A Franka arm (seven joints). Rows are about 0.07 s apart.
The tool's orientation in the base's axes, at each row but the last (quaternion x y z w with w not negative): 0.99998, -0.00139, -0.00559, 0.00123; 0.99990, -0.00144, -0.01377, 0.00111; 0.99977, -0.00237, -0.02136, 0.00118; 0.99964, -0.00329, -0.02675, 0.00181; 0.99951, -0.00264, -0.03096, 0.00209; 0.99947, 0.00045, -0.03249, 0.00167; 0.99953, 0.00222, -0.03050, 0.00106; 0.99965, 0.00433, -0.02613, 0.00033; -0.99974, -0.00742, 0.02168, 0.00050; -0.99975, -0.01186, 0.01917, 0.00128; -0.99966, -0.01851, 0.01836, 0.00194; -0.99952, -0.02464, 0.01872, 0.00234
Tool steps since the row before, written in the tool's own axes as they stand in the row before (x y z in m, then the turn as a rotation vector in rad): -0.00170, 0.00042, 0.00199, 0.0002, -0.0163, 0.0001; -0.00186, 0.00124, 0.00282, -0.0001, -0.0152, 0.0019; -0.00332, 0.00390, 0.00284, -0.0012, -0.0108, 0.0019; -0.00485, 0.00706, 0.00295, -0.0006, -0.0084, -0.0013; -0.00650, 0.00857, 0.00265, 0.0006, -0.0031, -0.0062; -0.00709, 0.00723, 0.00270, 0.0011, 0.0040, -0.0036; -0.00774, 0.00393, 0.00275, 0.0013, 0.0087, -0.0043; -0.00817, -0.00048, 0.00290, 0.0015, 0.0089, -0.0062; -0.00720, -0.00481, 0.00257, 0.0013, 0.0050, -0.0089; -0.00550, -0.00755, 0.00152, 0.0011, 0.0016, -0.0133; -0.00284, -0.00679, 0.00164, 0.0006, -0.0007, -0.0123; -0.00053, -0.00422, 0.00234, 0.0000, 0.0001, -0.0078
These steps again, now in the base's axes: -0.00172, -0.00042, -0.00197, 0.0002, 0.0163, -0.0001; -0.00194, -0.00124, -0.00276, -0.0001, 0.0152, -0.0019; -0.00346, -0.00389, -0.00269, -0.0012, 0.0108, -0.0019; -0.00505, -0.00704, -0.00266, -0.0005, 0.0084, 0.0013; -0.00670, -0.00855, -0.00221, 0.0010, 0.0031, 0.0061; -0.00724, -0.00724, -0.00221, 0.0013, -0.0040, 0.0035; -0.00788, -0.00397, -0.00227, 0.0016, -0.0087, 0.0042; -0.00831, 0.00041, -0.00247, 0.0019, -0.0089, 0.0061; -0.00738, 0.00470, -0.00225, 0.0018, -0.0050, 0.0088; -0.00573, 0.00742, -0.00129, 0.0016, -0.0016, 0.0132; -0.00315, 0.00669, -0.00150, 0.0010, 0.0007, 0.0123; -0.00082, 0.00420, -0.00229, 0.0003, -0.0001, 0.0078
